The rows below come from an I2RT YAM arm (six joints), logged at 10 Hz.
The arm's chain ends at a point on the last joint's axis. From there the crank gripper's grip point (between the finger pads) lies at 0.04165 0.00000 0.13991 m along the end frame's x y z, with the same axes.
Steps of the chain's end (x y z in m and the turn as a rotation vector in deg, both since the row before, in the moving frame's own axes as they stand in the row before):
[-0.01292 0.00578 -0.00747 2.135 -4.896 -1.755]
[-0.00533 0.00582 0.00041 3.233 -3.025 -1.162]
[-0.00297 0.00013 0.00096 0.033 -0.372 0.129]
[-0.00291 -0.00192 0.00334 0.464 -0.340 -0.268]
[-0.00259 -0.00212 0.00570 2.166 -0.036 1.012]
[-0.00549 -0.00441 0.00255 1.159 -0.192 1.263]
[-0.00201 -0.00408 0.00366 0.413 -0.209 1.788]
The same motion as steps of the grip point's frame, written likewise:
[-0.02511 -0.00058 -0.00455 2.135 -4.896 -1.755]
[-0.01286 -0.00290 0.00217 3.233 -3.025 -1.162]
[-0.00388 0.00014 0.00123 0.033 -0.372 0.129]
[-0.00374 -0.00325 0.00358 0.464 -0.340 -0.268]
[-0.00264 -0.00667 0.00564 2.166 -0.036 1.012]
[-0.00594 -0.00633 0.00267 1.159 -0.192 1.263]
[-0.00253 -0.00380 0.00381 0.413 -0.209 1.788]

